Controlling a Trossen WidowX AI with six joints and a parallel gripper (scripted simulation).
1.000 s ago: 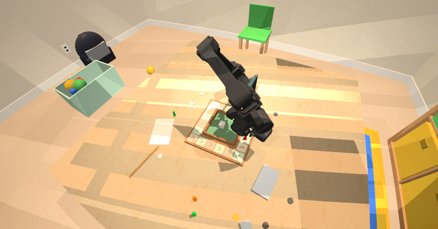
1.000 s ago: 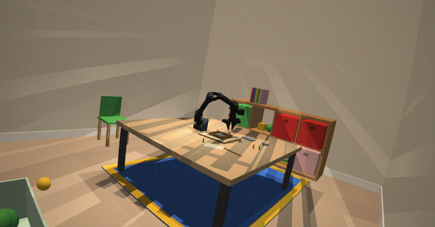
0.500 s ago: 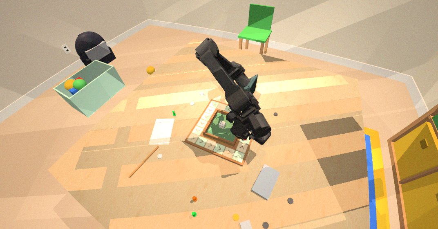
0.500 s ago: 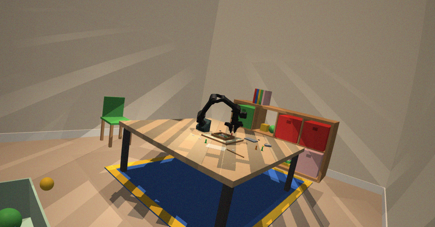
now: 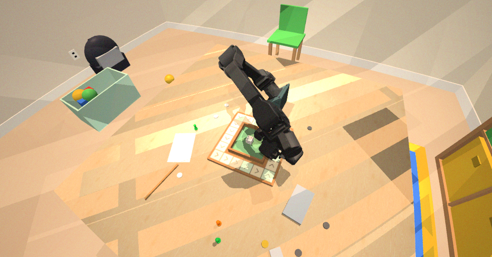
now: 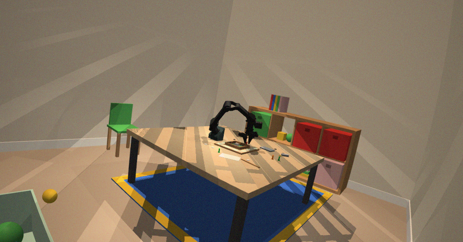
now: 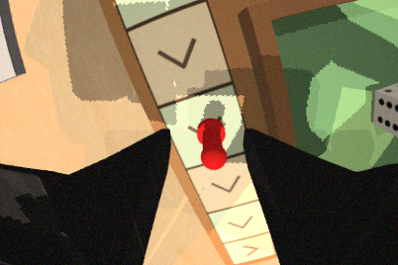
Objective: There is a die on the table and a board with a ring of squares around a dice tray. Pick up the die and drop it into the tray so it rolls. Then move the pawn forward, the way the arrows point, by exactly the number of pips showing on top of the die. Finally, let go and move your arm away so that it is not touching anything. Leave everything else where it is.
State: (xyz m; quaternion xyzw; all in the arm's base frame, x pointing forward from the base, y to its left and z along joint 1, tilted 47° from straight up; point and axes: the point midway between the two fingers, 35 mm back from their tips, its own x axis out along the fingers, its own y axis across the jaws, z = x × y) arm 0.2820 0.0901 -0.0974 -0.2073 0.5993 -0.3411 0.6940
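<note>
Now: gripper tip 1 cm past the green dice tray, 11 cm to the left of it and 2 cm above it. From my gripper tip the other things lie so: grey card: 12 cm ahead, 15 cm to the left, 2 cm below; white die: 1 cm behind, 13 cm to the right; red pawn: right at my gripper tip.
</note>
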